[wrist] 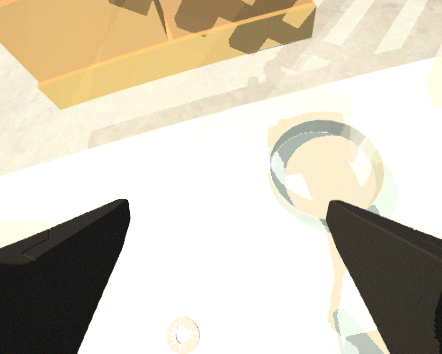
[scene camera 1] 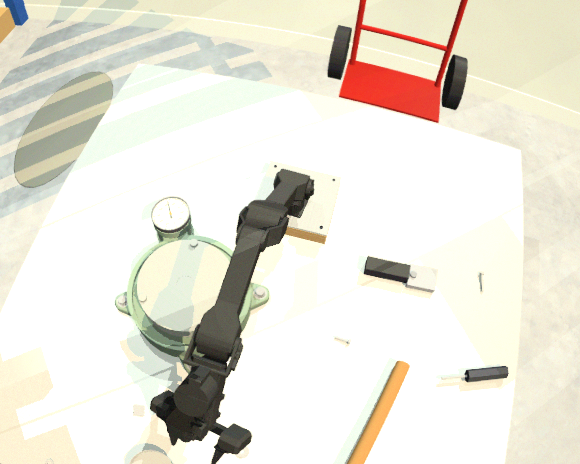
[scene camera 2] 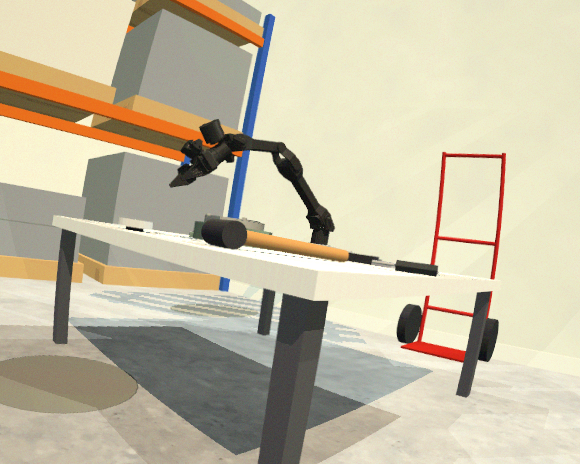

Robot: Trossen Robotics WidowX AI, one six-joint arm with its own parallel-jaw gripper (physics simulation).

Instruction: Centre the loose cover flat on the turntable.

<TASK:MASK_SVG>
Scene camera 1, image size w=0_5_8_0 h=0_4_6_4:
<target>gripper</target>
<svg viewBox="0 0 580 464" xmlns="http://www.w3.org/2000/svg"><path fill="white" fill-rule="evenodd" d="M151 400L150 411L156 413L156 416L165 422L172 446L176 445L178 439L185 443L195 440L202 441L209 431L219 436L217 444L214 446L215 451L211 464L216 464L225 453L240 453L251 443L252 433L250 430L235 423L227 428L216 422L221 415L219 408L221 401L225 399L225 394L216 397L208 410L198 417L182 413L175 405L174 393L170 390L162 392Z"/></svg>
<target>cover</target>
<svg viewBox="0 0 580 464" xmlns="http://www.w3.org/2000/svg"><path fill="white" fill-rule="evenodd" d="M196 239L174 241L160 247L148 257L138 276L137 293L144 312L156 327L174 336L192 337L195 327L201 322L203 314L215 305L229 265L229 260L221 251L210 244L197 241Z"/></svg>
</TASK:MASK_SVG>
